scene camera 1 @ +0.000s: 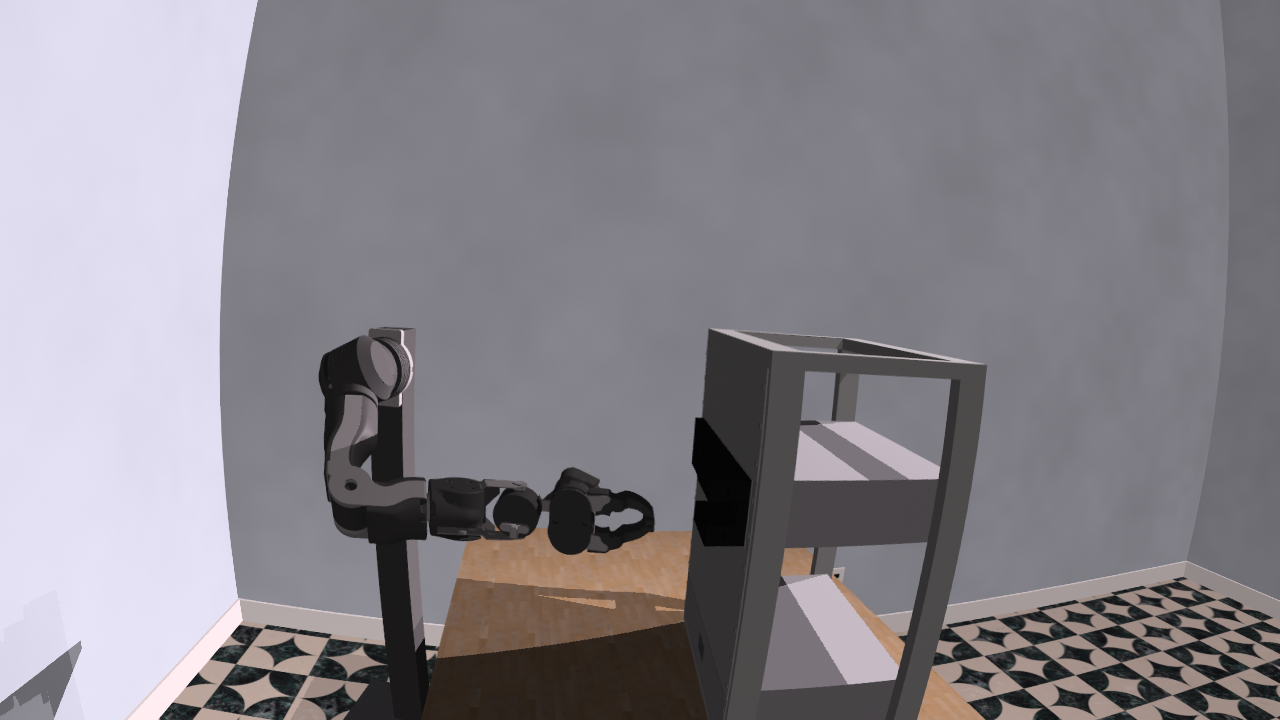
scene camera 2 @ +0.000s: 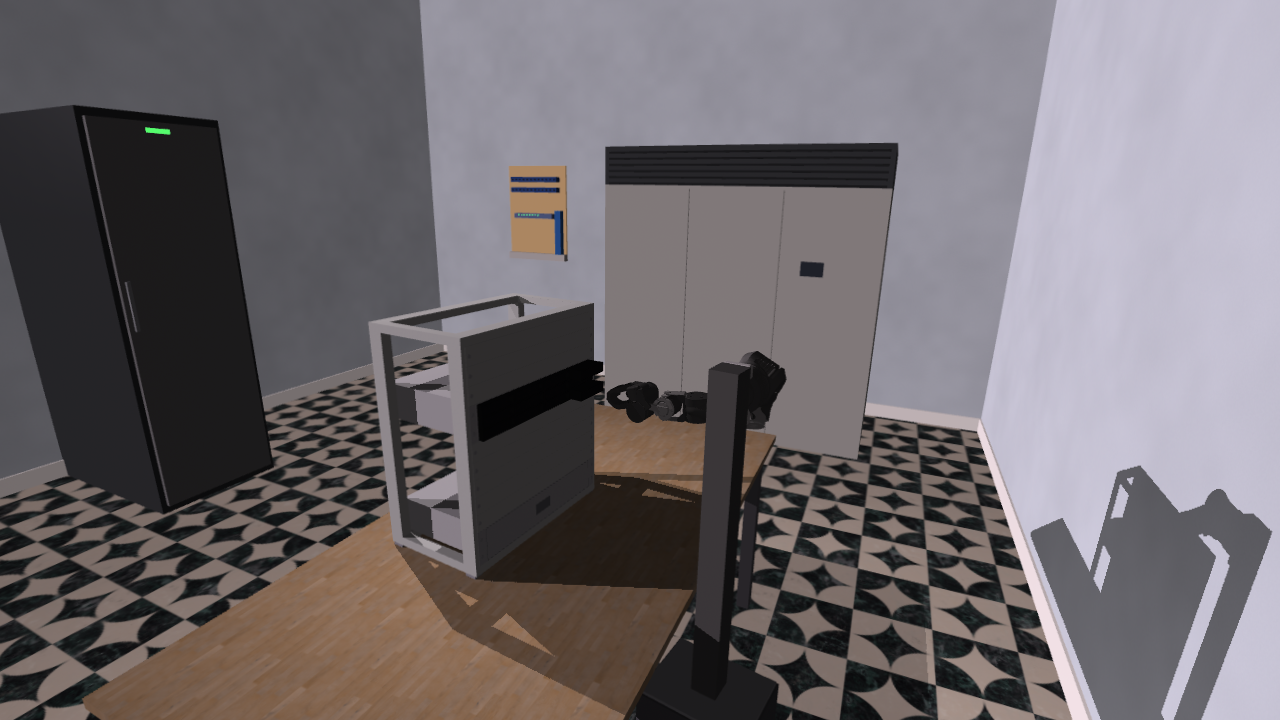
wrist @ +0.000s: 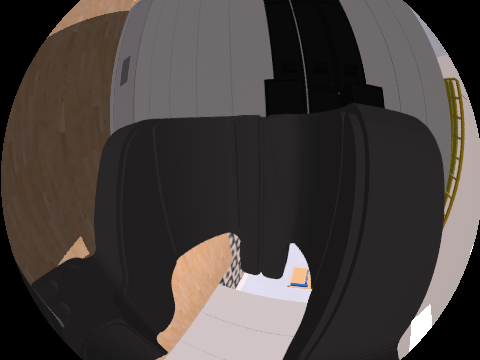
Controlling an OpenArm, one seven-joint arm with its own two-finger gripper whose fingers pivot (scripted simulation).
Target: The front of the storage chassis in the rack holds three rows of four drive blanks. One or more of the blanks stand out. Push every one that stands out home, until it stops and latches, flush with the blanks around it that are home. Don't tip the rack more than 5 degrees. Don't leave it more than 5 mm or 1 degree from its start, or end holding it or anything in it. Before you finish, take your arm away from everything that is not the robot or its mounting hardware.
Labels:
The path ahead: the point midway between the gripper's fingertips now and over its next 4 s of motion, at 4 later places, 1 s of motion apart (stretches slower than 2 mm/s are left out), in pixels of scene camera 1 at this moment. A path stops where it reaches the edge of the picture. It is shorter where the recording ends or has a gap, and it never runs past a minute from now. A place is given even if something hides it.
My gripper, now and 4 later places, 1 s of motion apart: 653, 519; 693, 521; 704, 523; 716, 523; 722, 523

